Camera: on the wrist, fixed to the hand. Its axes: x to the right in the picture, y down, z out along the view.
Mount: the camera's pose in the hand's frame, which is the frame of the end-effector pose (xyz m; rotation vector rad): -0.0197 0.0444 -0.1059 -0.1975 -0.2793 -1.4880
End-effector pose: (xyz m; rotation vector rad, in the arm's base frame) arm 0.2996 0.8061 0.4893 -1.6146 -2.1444 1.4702
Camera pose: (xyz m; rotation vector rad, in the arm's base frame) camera 0.3989 0.8567 0.5232 0.4099 -2.5181 0.8962
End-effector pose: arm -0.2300 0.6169 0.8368 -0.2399 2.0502 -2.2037
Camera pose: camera -0.2325 0.7210 0.7846 1.5704 -1.2676 1.2757
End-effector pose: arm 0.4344 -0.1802 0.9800 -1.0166 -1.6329 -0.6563
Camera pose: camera 0.5261 -0.2514 0.9892 0.2141 -2.4718 -1.6853
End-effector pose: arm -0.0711 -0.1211 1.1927 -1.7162 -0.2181 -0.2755
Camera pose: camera -0.0829 -0.2326 1.1609 -1.4634 -1.7141 -1.1460
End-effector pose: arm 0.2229 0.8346 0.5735 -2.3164 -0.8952 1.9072
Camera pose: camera 0.3353 0.8251 0.6027 -0.7000 -2.0060 1.3315
